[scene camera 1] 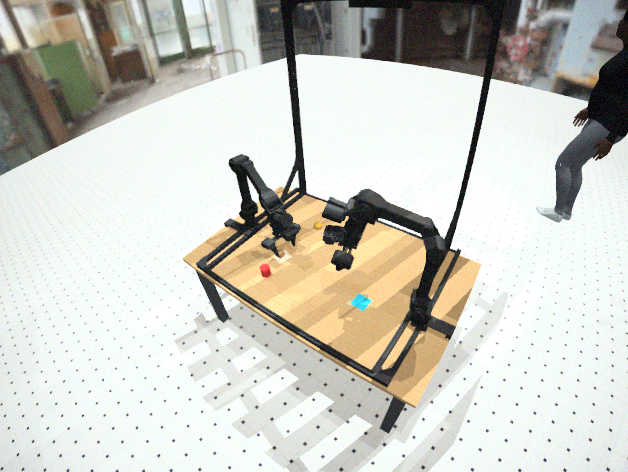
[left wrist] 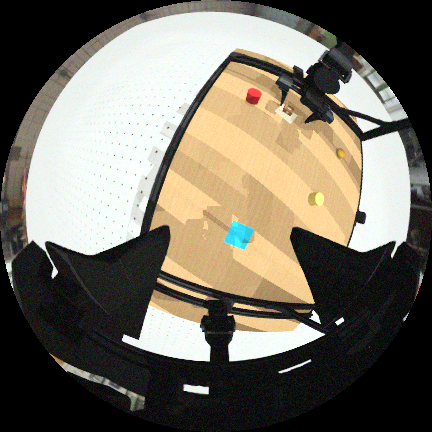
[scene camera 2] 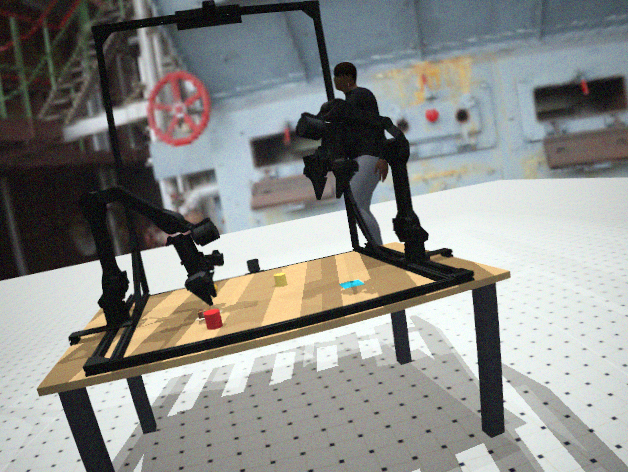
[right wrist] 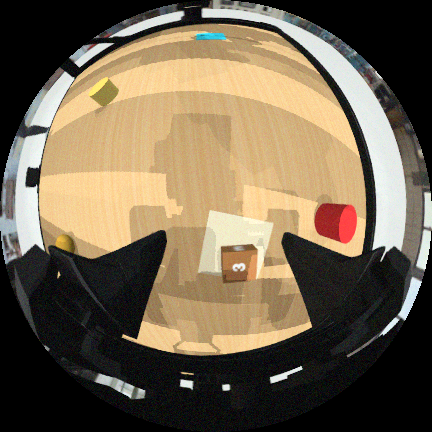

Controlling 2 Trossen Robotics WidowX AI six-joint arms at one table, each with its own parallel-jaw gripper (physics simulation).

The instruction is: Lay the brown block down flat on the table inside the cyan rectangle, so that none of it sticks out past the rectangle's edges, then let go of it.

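Frame: origin at the left arm's base, x ahead, y left, z up, level; centimetres.
Where they show: left gripper, fingertip midpoint: (left wrist: 233, 232) (scene camera 2: 328, 199); right gripper, fingertip midpoint: (scene camera 1: 286, 251) (left wrist: 292, 113) (scene camera 2: 213, 301) (right wrist: 226, 237); left arm's base, origin of the base link: (scene camera 1: 419, 320) (left wrist: 217, 306) (scene camera 2: 416, 259); right arm's base, origin of the base link: (scene camera 1: 251, 224) (scene camera 2: 118, 322).
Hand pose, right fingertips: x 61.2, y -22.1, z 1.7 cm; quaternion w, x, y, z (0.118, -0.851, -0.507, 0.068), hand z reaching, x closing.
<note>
Things, the pixels of their top centre, and the offset from my right fingertips. "pt": a spot on its surface instead.
- brown block, middle of its top: (right wrist: 239, 267) (scene camera 2: 203, 310) (left wrist: 288, 108) (scene camera 1: 279, 252) dy -0.1, dx +3.6, dz -1.7 cm
- cream rectangle, surface spot: (right wrist: 215, 226) (left wrist: 289, 119) pt dy -0.5, dx -0.5, dz -3.5 cm
- cyan rectangle, surface spot: (left wrist: 239, 235) (right wrist: 209, 35) (scene camera 2: 351, 283) (scene camera 1: 361, 301) pt dy +16.7, dx -37.6, dz -3.5 cm
- red cylinder, middle of its top: (right wrist: 348, 224) (scene camera 2: 211, 311) (left wrist: 254, 92) (scene camera 1: 264, 267) dy +12.2, dx +5.4, dz +0.6 cm
- yellow cylinder, middle of its top: (right wrist: 97, 85) (left wrist: 319, 198) (scene camera 2: 279, 274) dy -6.7, dx -26.5, dz +0.3 cm
- orange ball, middle of its top: (right wrist: 56, 249) (left wrist: 343, 151) (scene camera 1: 317, 222) dy -22.8, dx -7.9, dz +0.3 cm
The brown block (scene camera 1: 281, 254) (scene camera 2: 201, 315) (left wrist: 288, 109) (right wrist: 239, 266), with a white 3 on one face, rests at a cream rectangle (left wrist: 286, 117) (right wrist: 215, 226) and overlaps its near edge in the right wrist view. My right gripper (scene camera 1: 285, 249) (left wrist: 292, 113) (right wrist: 226, 237) is open and empty, close above the block; in the right wrist view the block lies between and below the fingers, nearer the right one. The cyan rectangle (scene camera 1: 360, 301) (scene camera 2: 351, 284) (left wrist: 239, 235) (right wrist: 211, 36) is flat on the table with no block on it. My left gripper (scene camera 2: 328, 197) (left wrist: 233, 232) is open and empty, high above the table.
A red cylinder (scene camera 1: 265, 270) (scene camera 2: 213, 319) (left wrist: 253, 96) (right wrist: 336, 222) stands near the brown block. A yellow cylinder (scene camera 2: 280, 279) (left wrist: 316, 199) (right wrist: 104, 92) and an orange ball (scene camera 1: 318, 224) (left wrist: 340, 153) (right wrist: 65, 244) are toward the far edge. Black rails run along the table's sides.
</note>
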